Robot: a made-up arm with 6 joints.
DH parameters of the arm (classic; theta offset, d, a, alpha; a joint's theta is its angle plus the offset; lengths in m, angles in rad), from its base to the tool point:
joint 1: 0 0.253 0 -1.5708
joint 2: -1.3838 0 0.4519 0
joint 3: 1.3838 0 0.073 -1.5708
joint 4: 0 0.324 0 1.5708
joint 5: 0 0 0.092 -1.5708
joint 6: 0 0.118 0 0
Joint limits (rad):
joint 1: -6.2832..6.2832
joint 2: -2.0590..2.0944
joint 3: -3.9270..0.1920
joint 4: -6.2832..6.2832
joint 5: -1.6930..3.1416
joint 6: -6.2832..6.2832
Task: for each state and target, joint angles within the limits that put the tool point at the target. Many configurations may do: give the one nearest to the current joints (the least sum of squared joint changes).
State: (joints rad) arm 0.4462 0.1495 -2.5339 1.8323 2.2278 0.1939
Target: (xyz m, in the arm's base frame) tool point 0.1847 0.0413 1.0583
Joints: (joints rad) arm -0.3479 0.0679 -2.5713 2.3933 2.2416 0.1939
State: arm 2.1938 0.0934 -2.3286 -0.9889 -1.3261 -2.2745
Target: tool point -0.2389 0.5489 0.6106
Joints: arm 1.8001 0.6474 -1.9531 -1.1695 -1.5796 -2.2745
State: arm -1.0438 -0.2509 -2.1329 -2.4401 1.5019 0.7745
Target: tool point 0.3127 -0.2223 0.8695
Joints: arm -0.4625 -0.3089 -1.3248 -2.4189 1.3062 0.7745
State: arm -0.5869 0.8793 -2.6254 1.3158 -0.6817 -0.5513
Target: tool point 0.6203 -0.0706 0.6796
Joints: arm 0.1114 0.8127 -2.7134 1.3894 -1.2411 -0.5513
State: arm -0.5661 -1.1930 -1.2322 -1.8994 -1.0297 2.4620
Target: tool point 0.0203 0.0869 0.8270
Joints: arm -0.4817 -0.8917 -1.5130 -2.5132 -0.7210 2.4620
